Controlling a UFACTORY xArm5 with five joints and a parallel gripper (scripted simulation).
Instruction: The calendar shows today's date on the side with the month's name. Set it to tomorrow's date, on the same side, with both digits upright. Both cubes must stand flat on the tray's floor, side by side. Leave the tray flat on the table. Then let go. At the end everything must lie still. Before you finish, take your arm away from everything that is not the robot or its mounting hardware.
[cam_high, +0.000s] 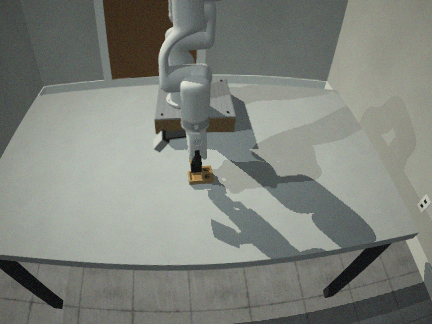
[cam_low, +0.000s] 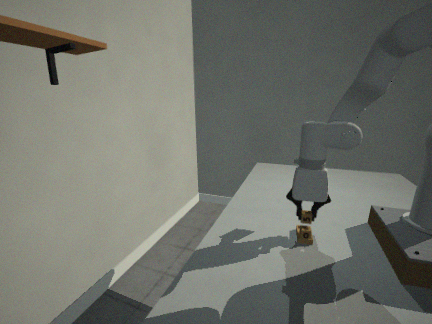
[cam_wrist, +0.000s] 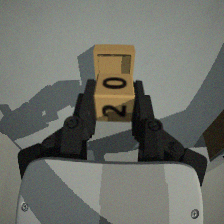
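The wooden calendar tray lies 70 mm below my hand and 20 mm to the left of it.
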